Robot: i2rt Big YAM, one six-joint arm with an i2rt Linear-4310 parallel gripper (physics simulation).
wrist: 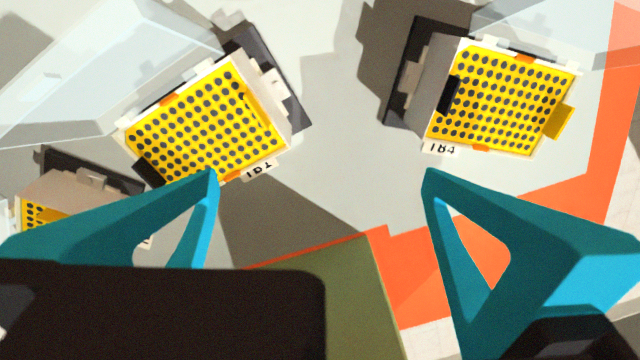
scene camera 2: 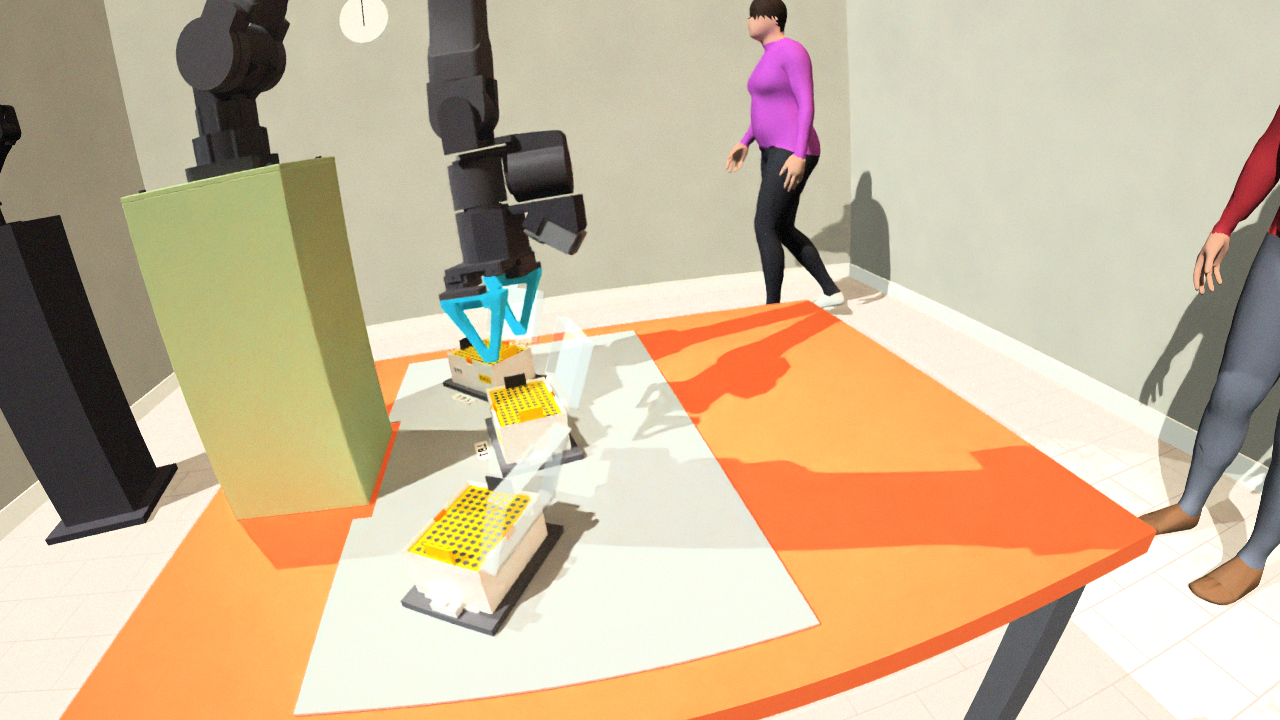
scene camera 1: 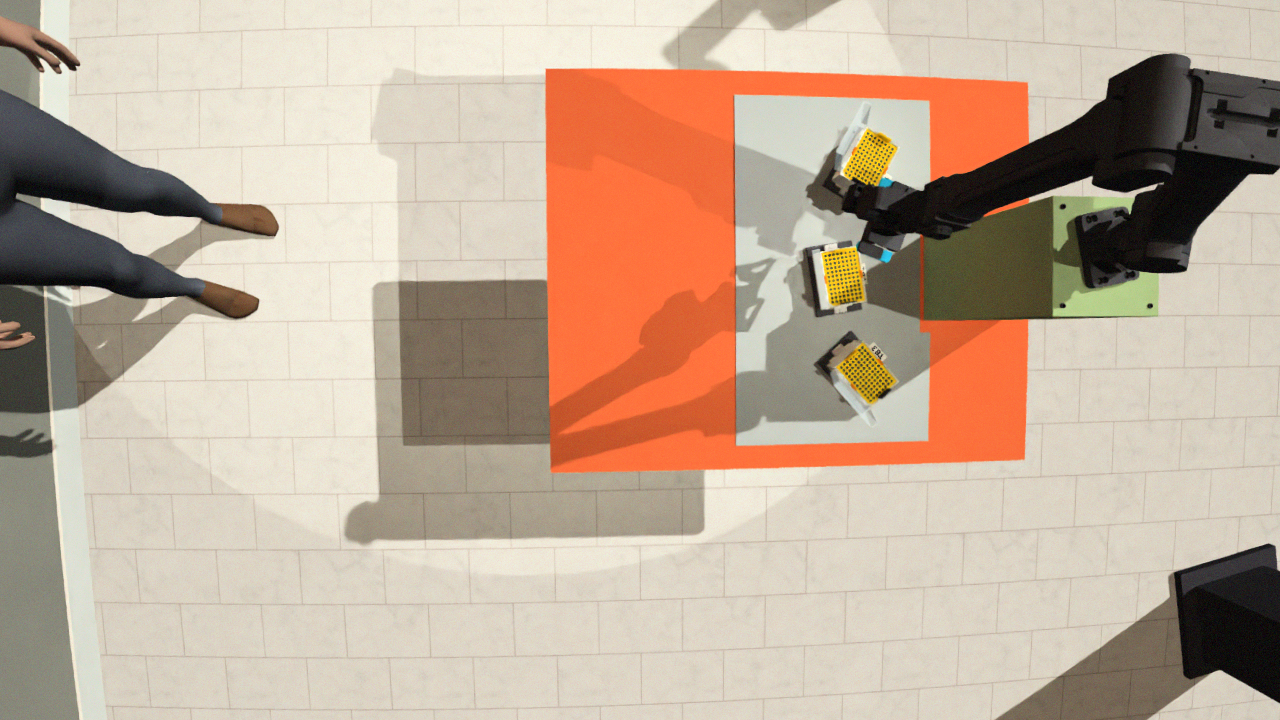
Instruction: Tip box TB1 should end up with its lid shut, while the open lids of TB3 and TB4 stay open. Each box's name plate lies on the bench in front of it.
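Where they show: gripper, fingertip midpoint: (wrist: 320,179) (scene camera 2: 507,347) (scene camera 1: 867,223); arm's base, link origin: (scene camera 2: 237,173) (scene camera 1: 1103,248).
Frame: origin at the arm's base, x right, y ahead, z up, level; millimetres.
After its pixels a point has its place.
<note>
Tip box TB1 (scene camera 1: 841,277) @(y 305, x 42, z -353 mm) (scene camera 2: 528,416) @(y 296, x 99, z -344 mm) (wrist: 205,120) @(y 313, x 55, z -352 mm), with a yellow tip rack, is in the middle of the row; its clear lid (scene camera 2: 571,367) @(y 371, x 47, z -316 mm) (wrist: 100,75) @(y 375, x 43, z -307 mm) stands open at the back. Its name plate (scene camera 2: 481,449) @(y 233, x 38, z -408 mm) (wrist: 259,169) @(y 232, x 41, z -408 mm) lies in front. TB4 (scene camera 1: 870,158) @(y 191, x 278, z -353 mm) (wrist: 500,100) @(y 199, x 275, z -352 mm) has its clear lid (wrist: 545,30) @(y 243, x 312, z -339 mm) open. TB3 (scene camera 1: 865,373) (scene camera 2: 474,546) has its lid (scene camera 1: 854,398) (scene camera 2: 537,465) open; in the wrist view a finger partly hides TB3. My gripper (scene camera 1: 886,219) @(y 279, x 133, z -239 mm) (scene camera 2: 506,344) @(y 279, x 133, z -239 mm) (wrist: 320,179) @(y 279, x 133, z -239 mm) is open and empty, above the bench, on the name-plate side between TB1 and TB4.
The boxes stand on a grey mat (scene camera 1: 769,420) @(y 506, x -237, z -410 mm) (scene camera 2: 716,591) @(y 382, x 401, z -410 mm) on the orange bench (scene camera 1: 626,358) @(y 789, x -36, z -413 mm) (scene camera 2: 895,429) @(y 740, x 275, z -413 mm). The green pedestal (scene camera 1: 984,268) @(y 92, x 2, z -185 mm) (scene camera 2: 241,358) @(y -25, x 80, z -200 mm) (wrist: 350,290) @(y 80, x 64, z -334 mm) bears the arm and rises close to the name-plate side. Two people stand beyond the bench in scene camera 2.
</note>
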